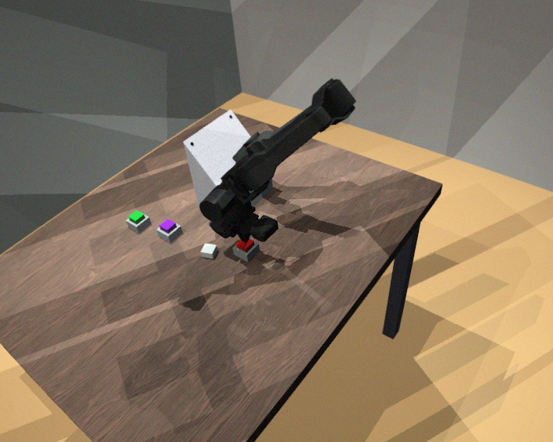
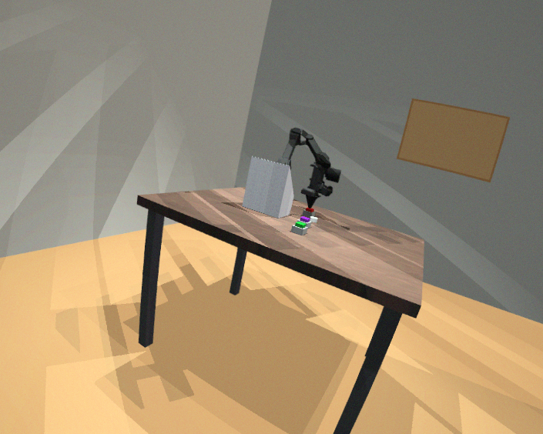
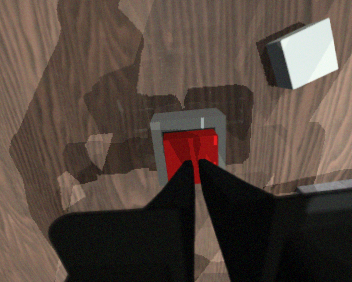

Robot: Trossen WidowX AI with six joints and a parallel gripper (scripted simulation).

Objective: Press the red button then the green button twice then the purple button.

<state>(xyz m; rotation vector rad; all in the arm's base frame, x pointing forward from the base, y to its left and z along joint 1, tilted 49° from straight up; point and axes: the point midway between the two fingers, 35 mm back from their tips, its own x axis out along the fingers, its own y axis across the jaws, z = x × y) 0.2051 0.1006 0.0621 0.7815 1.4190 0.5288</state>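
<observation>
Right now the red button is 1 cm below my gripper tip. The rest, counted from my gripper tip: green button 33 cm to the right, 5 cm ahead, 1 cm below; purple button 23 cm to the right, 4 cm ahead, 1 cm below; small white block 8 cm to the right, 5 cm ahead, 3 cm below.
</observation>
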